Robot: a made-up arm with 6 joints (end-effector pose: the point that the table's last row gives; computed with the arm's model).
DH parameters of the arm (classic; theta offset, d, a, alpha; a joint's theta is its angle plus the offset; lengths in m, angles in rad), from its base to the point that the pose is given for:
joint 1: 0 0.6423 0.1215 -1.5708
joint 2: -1.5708 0 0.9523 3.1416
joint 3: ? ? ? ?
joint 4: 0 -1.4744 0 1.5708
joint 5: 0 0 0 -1.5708
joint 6: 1.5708 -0.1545 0 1.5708
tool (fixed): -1.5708 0 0 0
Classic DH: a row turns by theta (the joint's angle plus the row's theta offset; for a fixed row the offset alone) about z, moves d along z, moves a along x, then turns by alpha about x.
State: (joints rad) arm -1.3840 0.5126 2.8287 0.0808 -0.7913 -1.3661
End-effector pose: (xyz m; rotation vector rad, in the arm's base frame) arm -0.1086 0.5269 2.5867 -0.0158 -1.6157 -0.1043
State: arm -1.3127 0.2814 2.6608 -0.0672 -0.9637 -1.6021
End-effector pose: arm -0.1914 0.7584 2.5964 0.3731 -1.4825 0.1418
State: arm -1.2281 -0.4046 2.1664 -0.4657 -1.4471 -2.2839
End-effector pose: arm -0.4507 1.4682 2.2869 1.2690 -0.9650 0.4676
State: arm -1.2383 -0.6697 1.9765 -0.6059 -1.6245 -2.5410
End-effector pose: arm -0.4997 1.7164 2.0377 1.5338 -0.8038 0.4410
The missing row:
joint 3: 0 0 0.1815 -1.5708
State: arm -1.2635 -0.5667 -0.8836 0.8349 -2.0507 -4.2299
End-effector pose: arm 0.1970 -0.9566 1.0936 0.1786 2.1850 1.2831
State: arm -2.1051 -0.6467 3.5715 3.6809 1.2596 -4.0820
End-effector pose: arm 0.5081 1.0070 0.0364 -1.7593 -1.8004 0.5295
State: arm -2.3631 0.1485 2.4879 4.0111 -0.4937 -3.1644
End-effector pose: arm 0.7666 0.6775 2.5828 2.5316 0.2940 0.6957
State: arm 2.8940 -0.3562 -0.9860 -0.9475 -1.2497 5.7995
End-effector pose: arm -1.0732 0.1485 0.7152 -1.9593 1.8876 1.1857
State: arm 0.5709 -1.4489 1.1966 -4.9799 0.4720 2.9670
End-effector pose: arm -2.0027 -1.2057 1.3494 0.5042 -1.3450 2.7200
